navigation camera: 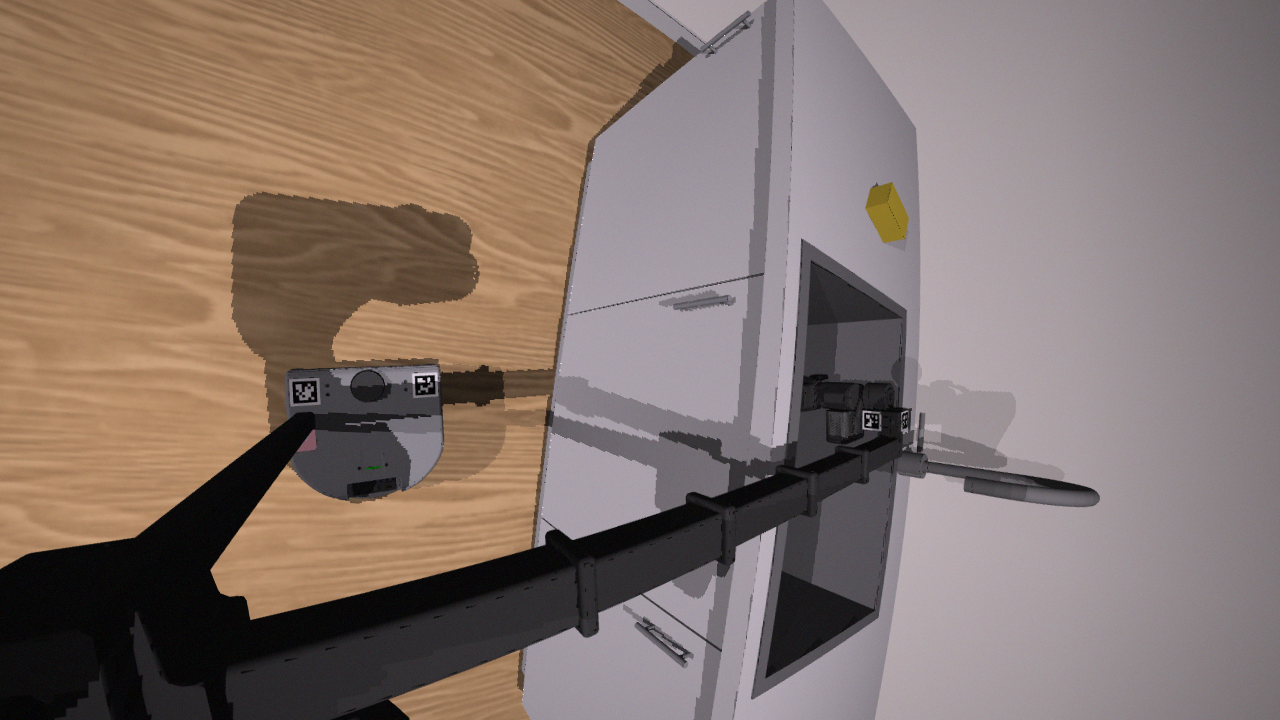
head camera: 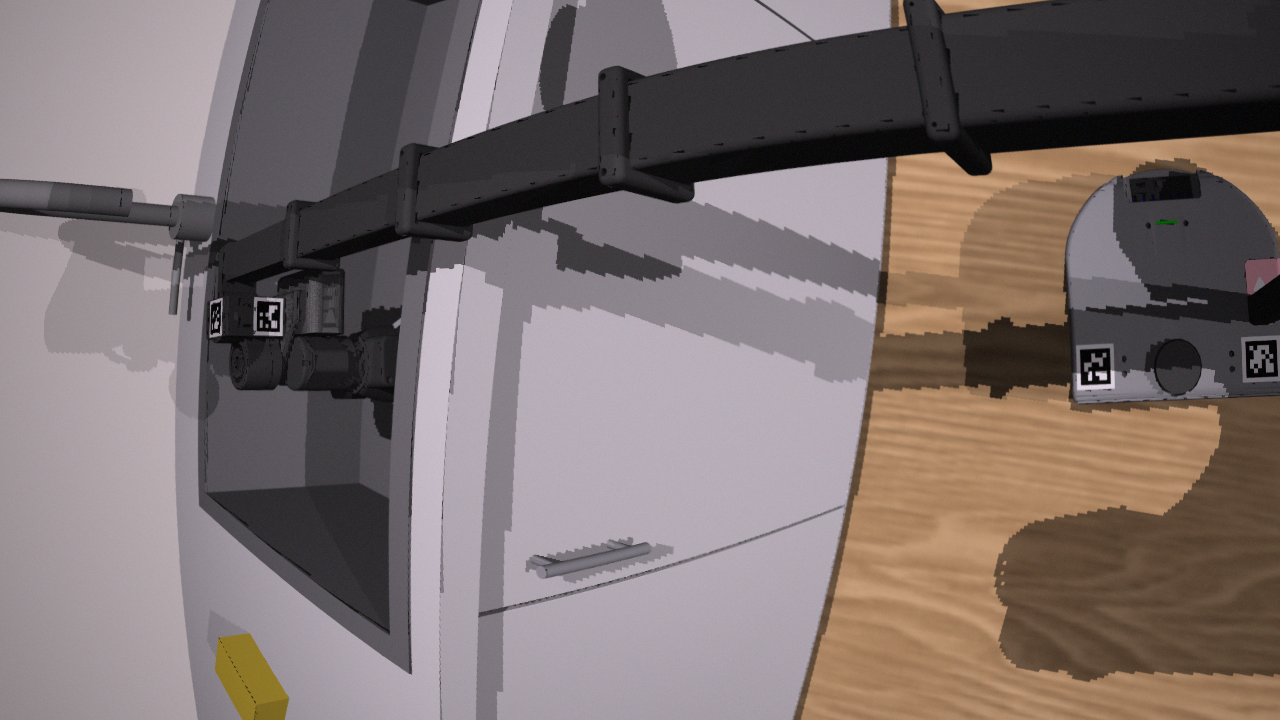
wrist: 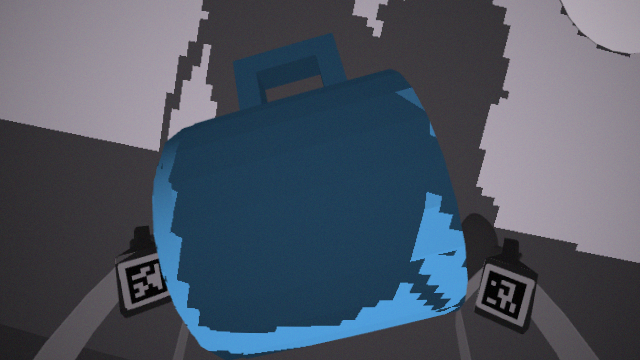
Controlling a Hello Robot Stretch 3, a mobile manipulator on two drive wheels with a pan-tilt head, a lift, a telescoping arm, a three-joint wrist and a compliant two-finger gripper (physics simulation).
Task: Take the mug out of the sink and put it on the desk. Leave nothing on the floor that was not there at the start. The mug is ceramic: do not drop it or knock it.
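Observation:
The blue mug fills the middle of the wrist view, mostly in shadow, with its square handle toward the top of the picture. My gripper is shut on the mug, with one finger against each side; the left fingertip is partly hidden behind it. The wrist reaches down into the dark grey sink in the head and navigation views, where the mug and fingertips are hidden. I cannot tell from the wrist view whether the mug touches the sink floor. The desk does not show in these views.
A grey faucet stands behind the sink, close to the arm's end. A yellow block lies on the counter beside the sink. The telescoping arm spans the cabinet front. A pale round shape shows at the wrist view's upper right.

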